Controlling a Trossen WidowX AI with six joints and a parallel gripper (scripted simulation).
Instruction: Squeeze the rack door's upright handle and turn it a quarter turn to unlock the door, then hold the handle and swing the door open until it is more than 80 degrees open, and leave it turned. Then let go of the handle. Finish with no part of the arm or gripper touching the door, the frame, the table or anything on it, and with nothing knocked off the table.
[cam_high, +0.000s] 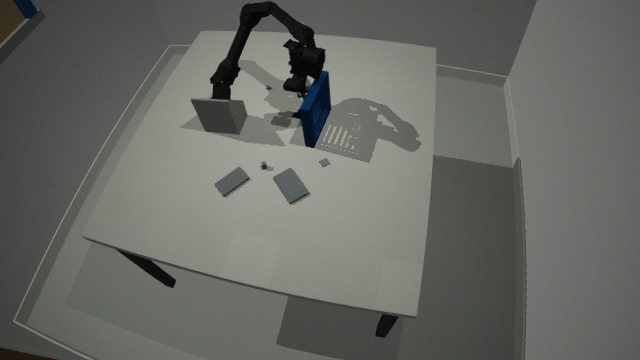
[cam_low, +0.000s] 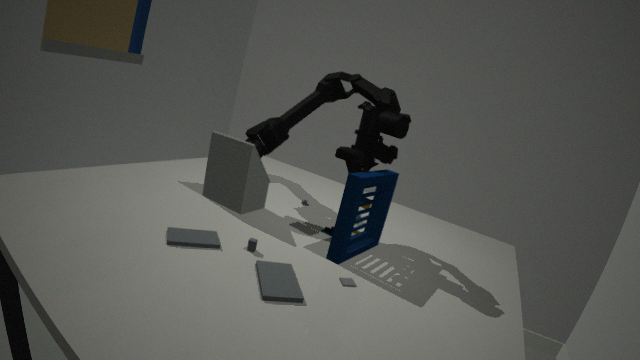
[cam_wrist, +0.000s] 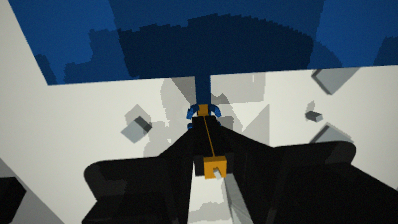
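Now: the orange handle 3 cm below my gripper tip and 1 cm behind it. Also, from my gripper tip: tile: 23 cm to the right, 15 cm below, 12 cm ahead.
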